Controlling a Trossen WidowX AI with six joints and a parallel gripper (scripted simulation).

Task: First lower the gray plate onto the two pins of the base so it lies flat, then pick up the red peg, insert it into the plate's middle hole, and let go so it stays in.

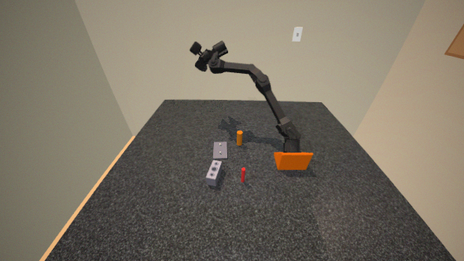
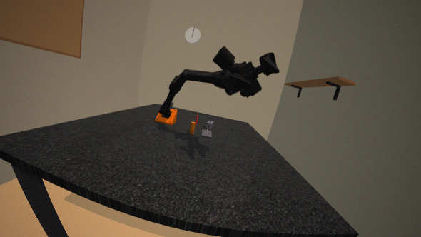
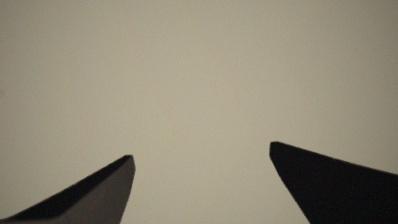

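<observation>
My gripper tip is now 61 cm to the right of the gray plate, 32 cm above it and 12 cm past it. The rest, counted from my gripper tip: gray base (45 cm to the left, 35 cm below, 13 cm behind); red peg (63 cm to the left, 32 cm below, 24 cm behind); orange cylinder (40 cm to the left, 32 cm below, 23 cm behind).
</observation>
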